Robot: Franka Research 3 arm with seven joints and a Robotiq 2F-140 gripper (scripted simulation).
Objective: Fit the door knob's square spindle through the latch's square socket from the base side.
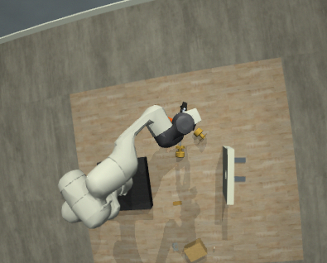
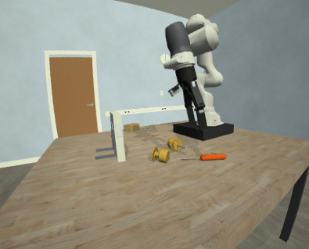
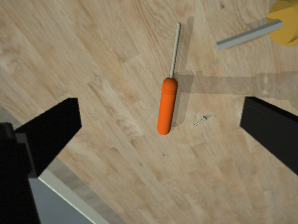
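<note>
My gripper is now 17 cm to the left of the brass door knob, 14 cm above it and 3 cm past it. The rest, counted from my hand: brass knob (14 cm below, 11 cm to the right, 11 cm ahead); then screw (17 cm below, 14 cm behind, 2 cm to the right); then cardboard box (85 cm to the right, 14 cm below, 4 cm behind).
</note>
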